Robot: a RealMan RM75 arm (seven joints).
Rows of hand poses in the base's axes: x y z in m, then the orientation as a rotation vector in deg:
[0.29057, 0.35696, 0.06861, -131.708, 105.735, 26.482]
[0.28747, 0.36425, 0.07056, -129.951, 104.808, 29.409]
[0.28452, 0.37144, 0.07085, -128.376, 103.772, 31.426]
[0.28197, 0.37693, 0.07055, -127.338, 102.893, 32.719]
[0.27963, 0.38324, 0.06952, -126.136, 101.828, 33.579]
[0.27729, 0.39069, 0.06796, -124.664, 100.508, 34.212]
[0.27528, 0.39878, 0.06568, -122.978, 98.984, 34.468]
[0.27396, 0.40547, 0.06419, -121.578, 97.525, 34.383]
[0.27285, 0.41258, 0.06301, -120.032, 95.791, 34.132]
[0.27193, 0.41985, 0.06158, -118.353, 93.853, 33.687]
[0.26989, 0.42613, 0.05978, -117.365, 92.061, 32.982]
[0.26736, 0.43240, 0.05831, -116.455, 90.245, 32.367]
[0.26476, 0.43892, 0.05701, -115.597, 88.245, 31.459]
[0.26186, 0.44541, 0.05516, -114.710, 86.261, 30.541]
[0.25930, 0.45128, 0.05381, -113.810, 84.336, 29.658]
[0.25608, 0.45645, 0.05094, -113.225, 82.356, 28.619]
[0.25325, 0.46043, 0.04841, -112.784, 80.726, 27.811]
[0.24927, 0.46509, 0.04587, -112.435, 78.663, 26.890]
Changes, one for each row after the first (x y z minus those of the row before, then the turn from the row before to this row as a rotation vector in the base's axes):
[-0.00310, 0.00729, 0.00195, 2.457, 0.802, -0.306]
[-0.00295, 0.00719, 0.00029, 2.127, 0.305, -0.238]
[-0.00255, 0.00549, -0.00030, 1.498, 0.116, -0.076]
[-0.00234, 0.00631, -0.00103, 1.583, -0.271, -0.137]
[-0.00234, 0.00745, -0.00156, 1.833, -0.590, -0.210]
[-0.00201, 0.00809, -0.00228, 1.981, -0.968, -0.295]
[-0.00132, 0.00669, -0.00149, 1.673, -1.076, -0.207]
[-0.00111, 0.00711, -0.00118, 1.874, -1.342, -0.198]
[-0.00092, 0.00727, -0.00143, 2.018, -1.594, -0.216]
[-0.00204, 0.00628, -0.00180, 1.412, -1.532, 0.072]
[-0.00253, 0.00627, -0.00147, 1.395, -1.470, 0.155]
[-0.00260, 0.00652, -0.00130, 1.365, -1.742, 0.213]
[-0.00290, 0.00649, -0.00185, 1.364, -1.752, 0.200]
[-0.00256, 0.00587, -0.00135, 1.344, -1.708, 0.186]
[-0.00322, 0.00517, -0.00287, 1.091, -1.777, 0.355]
[-0.00283, 0.00398, -0.00253, 0.873, -1.427, 0.336]
[-0.00398, 0.00466, -0.00254, 0.969, -1.701, 0.578]

